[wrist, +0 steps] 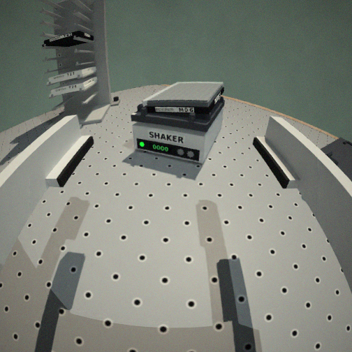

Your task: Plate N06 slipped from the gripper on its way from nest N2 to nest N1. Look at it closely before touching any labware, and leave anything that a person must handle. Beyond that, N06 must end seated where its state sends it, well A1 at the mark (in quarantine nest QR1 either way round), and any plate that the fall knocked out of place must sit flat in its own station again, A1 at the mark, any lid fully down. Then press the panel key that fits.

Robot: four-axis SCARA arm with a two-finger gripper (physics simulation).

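Note:
The shaker (pixel 165 137), a white box with a dark top, stands ahead at the upper middle of the wrist view. Its green light is on and its display reads 0000. On it is a dark plate (pixel 172 109) with a label that seems to read M06, and a grey lid (pixel 185 93) over it. Plate and lid look tilted, with the right side higher; whether the lid is fully down I cannot tell. My gripper (pixel 173 124) is open and empty, its fingers framing the shaker from nearer the camera. Plate N06, nests N1, N2 and QR1, and the panel do not show.
A tall grey rack (pixel 101 60) stands at the back left, holding a black plate (pixel 69 39) and two white plates (pixel 72 76) (pixel 73 87) lower down. A dark object (pixel 341 152) is partly visible at the right edge. The perforated deck (pixel 165 240) carries finger shadows.

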